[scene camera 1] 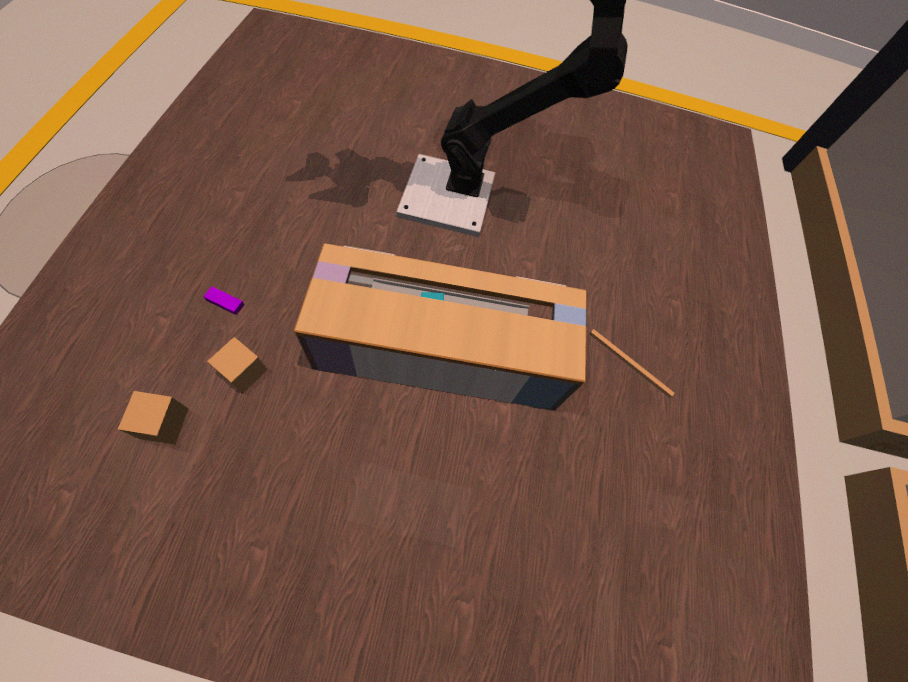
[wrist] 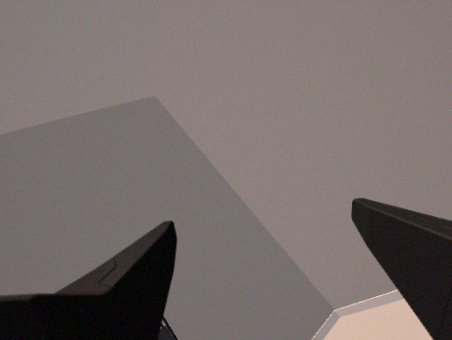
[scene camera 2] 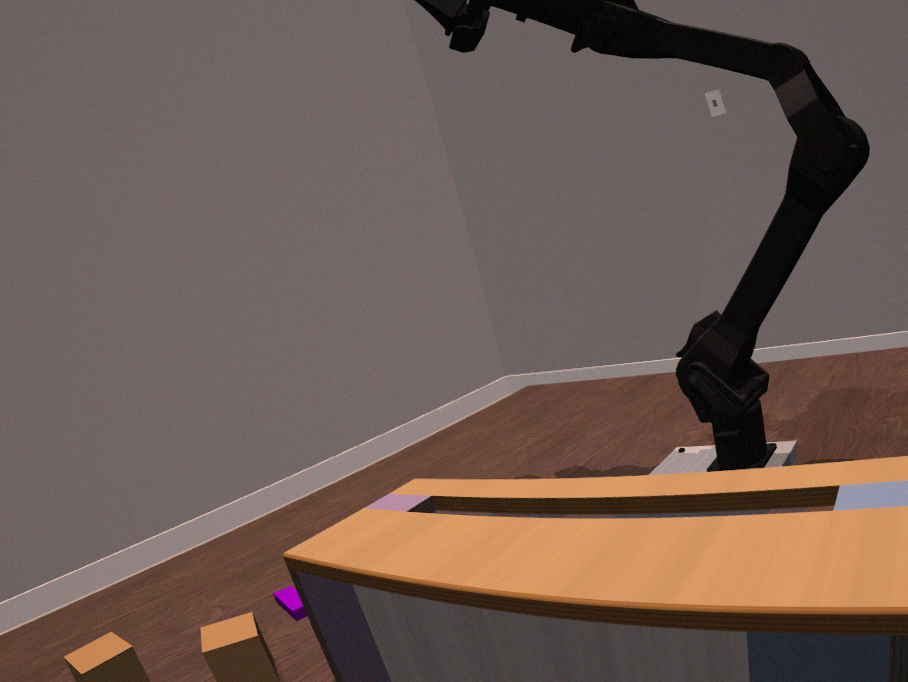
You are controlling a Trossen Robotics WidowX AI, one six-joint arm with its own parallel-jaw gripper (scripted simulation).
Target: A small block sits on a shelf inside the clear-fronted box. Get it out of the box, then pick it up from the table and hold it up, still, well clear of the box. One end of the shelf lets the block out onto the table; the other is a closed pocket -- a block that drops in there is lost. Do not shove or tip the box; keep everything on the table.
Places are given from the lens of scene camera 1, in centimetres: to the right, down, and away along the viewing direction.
box (scene camera 1: 362, 315): -12, -3, 58
